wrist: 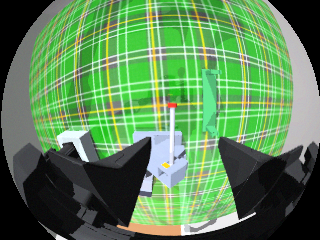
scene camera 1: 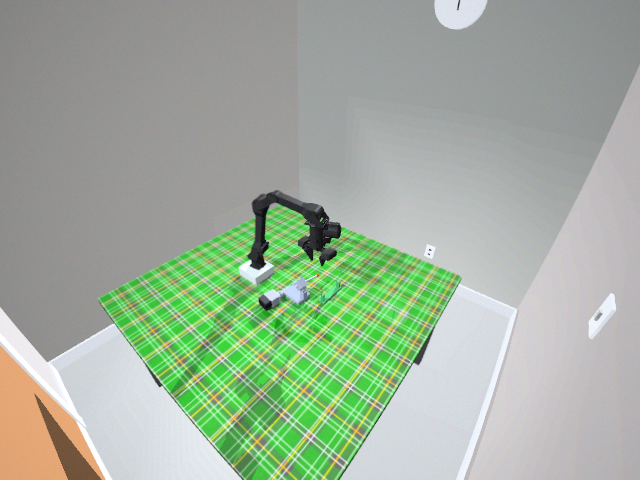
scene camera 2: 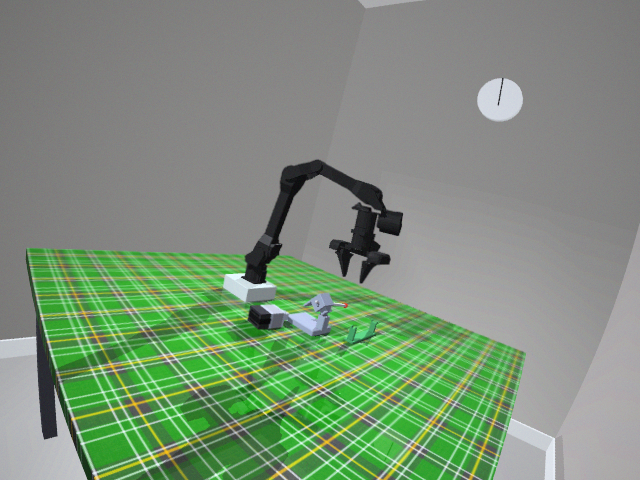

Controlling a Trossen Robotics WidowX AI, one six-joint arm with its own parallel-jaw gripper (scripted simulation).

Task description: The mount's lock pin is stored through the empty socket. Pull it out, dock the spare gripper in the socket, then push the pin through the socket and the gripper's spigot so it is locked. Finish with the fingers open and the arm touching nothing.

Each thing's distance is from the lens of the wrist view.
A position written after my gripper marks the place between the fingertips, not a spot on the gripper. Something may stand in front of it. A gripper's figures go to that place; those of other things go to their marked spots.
my gripper (wrist: 186,142): 10 cm
green u-shaped cradle (wrist: 208,76): 25 cm
light grey mount (wrist: 159,165): 20 cm
The marked spots on the green u-shaped cradle and the light grey mount are 20 cm apart.
